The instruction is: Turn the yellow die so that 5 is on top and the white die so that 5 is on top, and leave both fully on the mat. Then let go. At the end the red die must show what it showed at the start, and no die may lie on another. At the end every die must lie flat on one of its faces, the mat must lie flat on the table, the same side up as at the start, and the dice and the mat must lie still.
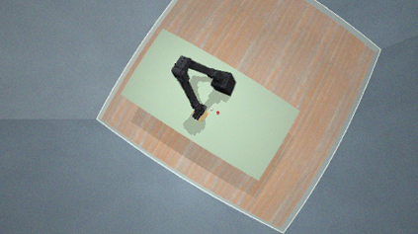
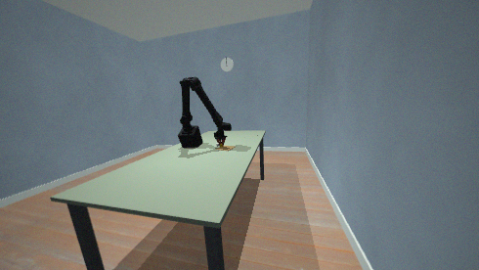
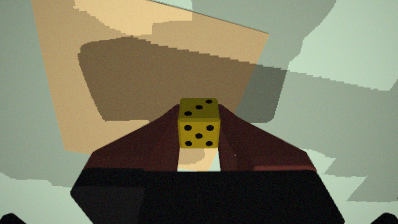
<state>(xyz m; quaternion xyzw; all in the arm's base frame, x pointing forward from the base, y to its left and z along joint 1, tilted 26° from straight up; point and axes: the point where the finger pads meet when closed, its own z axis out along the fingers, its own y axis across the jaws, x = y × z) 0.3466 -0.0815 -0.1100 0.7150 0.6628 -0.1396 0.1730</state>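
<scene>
The tan mat is 4 cm ahead of my hand and 2 cm below it. Also, from my hand: red die (6 cm behind, 16 cm to the left, 1 cm below); then yellow die (right at my hand); then white die (6 cm behind, 8 cm to the left, 1 cm below).
</scene>
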